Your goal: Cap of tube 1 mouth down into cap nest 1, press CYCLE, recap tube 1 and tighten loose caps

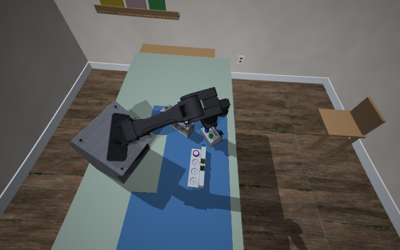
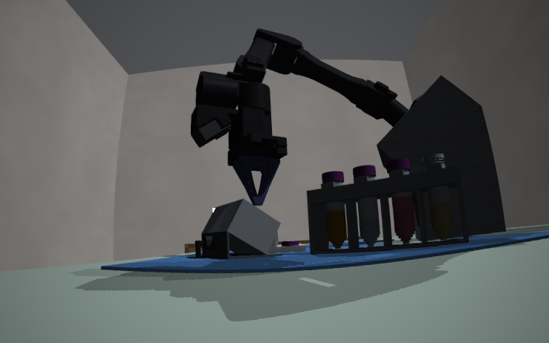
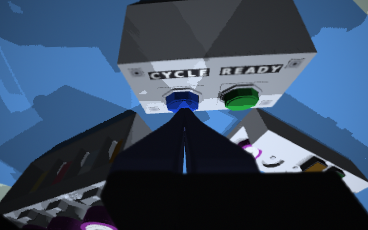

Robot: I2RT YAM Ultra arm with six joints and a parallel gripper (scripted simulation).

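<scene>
The blue cycle key lies 2 cm below my hand. From my hand the other things lie so: green ready key (1 cm ahead, 4 cm to the right, 2 cm below); then key desk (2 cm ahead, 2 cm to the right, 3 cm below); then threaded neck of tube 1 (21 cm behind, 18 cm to the left, 3 cm above).
</scene>
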